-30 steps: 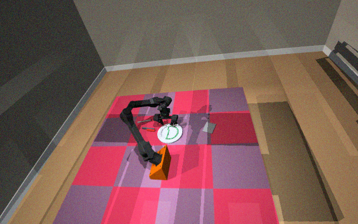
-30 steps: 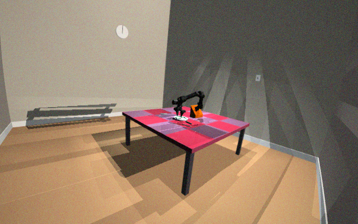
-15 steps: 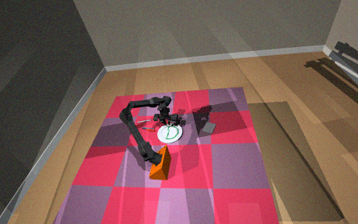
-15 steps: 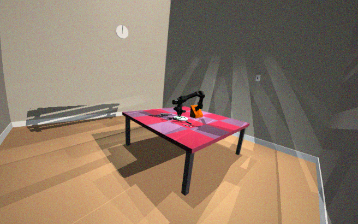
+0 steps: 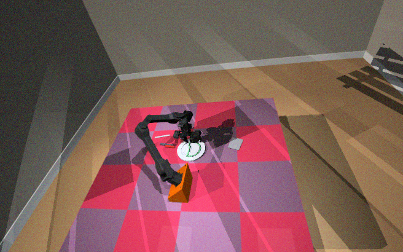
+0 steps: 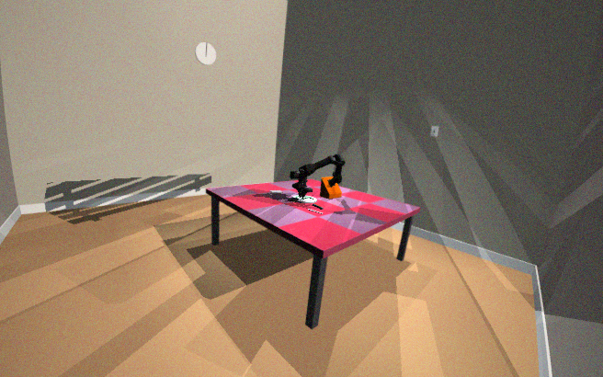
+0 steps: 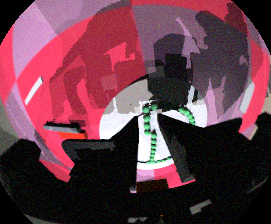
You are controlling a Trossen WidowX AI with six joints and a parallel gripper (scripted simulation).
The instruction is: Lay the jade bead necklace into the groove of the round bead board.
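Now: the round white bead board 5 cm behind my gripper tip, 1 cm to the right of it and 1 cm below it. Round my gripper tip: red-handled tool (1 cm behind, 16 cm to the left, 1 cm below); flat grey pad (2 cm behind, 32 cm to the right, 2 cm below); thin white rod (10 cm ahead, 23 cm to the left, 2 cm below).
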